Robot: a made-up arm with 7 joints. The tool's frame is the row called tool. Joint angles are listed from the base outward.
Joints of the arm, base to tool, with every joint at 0 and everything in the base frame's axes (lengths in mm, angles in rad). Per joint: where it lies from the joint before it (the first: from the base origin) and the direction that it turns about. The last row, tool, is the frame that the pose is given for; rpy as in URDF.
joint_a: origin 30 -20 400 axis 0 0 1
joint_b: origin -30 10 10 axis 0 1 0
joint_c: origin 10 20 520 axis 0 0 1
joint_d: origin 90 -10 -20 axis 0 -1 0
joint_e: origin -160 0 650 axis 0 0 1
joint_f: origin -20 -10 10 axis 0 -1 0
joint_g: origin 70 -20 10 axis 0 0 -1
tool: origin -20 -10 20 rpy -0.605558 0.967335 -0.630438
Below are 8 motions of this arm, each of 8 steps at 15 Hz.
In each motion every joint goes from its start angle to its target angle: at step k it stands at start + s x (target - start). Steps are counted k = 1, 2, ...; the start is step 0. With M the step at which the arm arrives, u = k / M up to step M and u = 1 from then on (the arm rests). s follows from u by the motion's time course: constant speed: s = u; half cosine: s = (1 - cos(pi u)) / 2; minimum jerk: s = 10 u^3 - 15 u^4 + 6 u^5.
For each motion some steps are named. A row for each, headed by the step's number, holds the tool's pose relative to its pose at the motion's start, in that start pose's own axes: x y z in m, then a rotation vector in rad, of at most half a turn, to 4 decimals.
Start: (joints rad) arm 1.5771 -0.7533 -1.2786 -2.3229 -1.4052 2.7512 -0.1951
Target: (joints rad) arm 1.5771 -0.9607 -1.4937 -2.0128 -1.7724 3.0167 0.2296
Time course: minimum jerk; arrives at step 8
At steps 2, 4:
2: -0.0092 -0.0230 -0.0193 0.0299 -0.0102 -0.0629
4: -0.0517 -0.0997 -0.1034 0.1399 -0.0468 -0.2864

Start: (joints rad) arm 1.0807 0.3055 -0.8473 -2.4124 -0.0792 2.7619 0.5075
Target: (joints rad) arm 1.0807 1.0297 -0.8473 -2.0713 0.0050 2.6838 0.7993
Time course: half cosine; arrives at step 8
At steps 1, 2, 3, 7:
1: 0.0053 0.0080 0.0000 -0.0035 -0.0004 -0.0209
2: 0.0208 0.0310 -0.0011 -0.0136 -0.0032 -0.0796
3: 0.0457 0.0660 -0.0063 -0.0294 -0.0114 -0.1648
7: 0.1686 0.2040 -0.0749 -0.1027 -0.0850 -0.4726

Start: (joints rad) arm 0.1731 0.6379 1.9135 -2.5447 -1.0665 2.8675 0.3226
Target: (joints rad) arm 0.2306 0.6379 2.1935 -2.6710 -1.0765 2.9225 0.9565
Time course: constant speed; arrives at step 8
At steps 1, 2, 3, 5, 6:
1: -0.0069 0.0286 0.0085 0.0461 0.0051 0.0025
2: -0.0149 0.0569 0.0162 0.0917 0.0123 0.0058
3: -0.0240 0.0848 0.0230 0.1366 0.0215 0.0097
5: -0.0454 0.1393 0.0342 0.2243 0.0461 0.0188
6: -0.0575 0.1658 0.0385 0.2668 0.0613 0.0237

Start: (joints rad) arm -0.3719 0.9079 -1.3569 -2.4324 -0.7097 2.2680 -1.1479
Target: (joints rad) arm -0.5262 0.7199 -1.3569 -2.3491 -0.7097 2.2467 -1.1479
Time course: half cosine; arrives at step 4
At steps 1, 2, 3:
1: 0.0013 -0.0034 -0.0152 0.0229 -0.0237 -0.0018
2: 0.0052 -0.0098 -0.0546 0.0810 -0.0789 -0.0073
3: 0.0102 -0.0131 -0.0977 0.1430 -0.1311 -0.0142

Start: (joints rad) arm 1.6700 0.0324 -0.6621 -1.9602 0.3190 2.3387 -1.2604
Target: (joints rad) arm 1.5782 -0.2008 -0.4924 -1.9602 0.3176 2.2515 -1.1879
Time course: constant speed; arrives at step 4
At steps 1, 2, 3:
1: -0.0311 -0.0038 0.0231 0.0204 -0.0457 -0.0016
2: -0.0648 -0.0065 0.0467 0.0369 -0.0907 -0.0040
3: -0.1012 -0.0078 0.0704 0.0495 -0.1348 -0.0072

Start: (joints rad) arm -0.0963 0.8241 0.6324 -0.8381 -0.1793 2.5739 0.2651
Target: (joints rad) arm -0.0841 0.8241 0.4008 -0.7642 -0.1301 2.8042 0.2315
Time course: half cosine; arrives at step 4
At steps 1, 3, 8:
1: 0.0011 -0.0141 0.0066 0.0028 -0.0467 -0.0163
3: -0.0023 -0.0773 0.0405 0.0006 -0.2791 -0.0863
8: -0.0046 -0.0892 0.0479 -0.0030 -0.3285 -0.0988

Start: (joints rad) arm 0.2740 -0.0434 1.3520 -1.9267 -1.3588 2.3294 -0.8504
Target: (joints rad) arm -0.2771 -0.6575 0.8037 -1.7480 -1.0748 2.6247 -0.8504
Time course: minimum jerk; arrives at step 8
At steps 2, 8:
2: -0.0012 0.0167 -0.0662 0.0313 0.0984 0.0211
8: -0.2996 0.0647 -0.4211 0.0467 0.9812 0.0558

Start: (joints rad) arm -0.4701 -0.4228 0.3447 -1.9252 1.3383 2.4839 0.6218
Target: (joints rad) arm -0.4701 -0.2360 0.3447 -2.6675 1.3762 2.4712 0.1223
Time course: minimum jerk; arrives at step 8
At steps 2, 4, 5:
2: 0.0544 -0.0350 0.0203 -0.0161 -0.0187 -0.0681
4: 0.2214 -0.2103 0.0870 -0.0907 -0.0584 -0.3324
5: 0.2818 -0.3310 0.1158 -0.1393 -0.0575 -0.4829

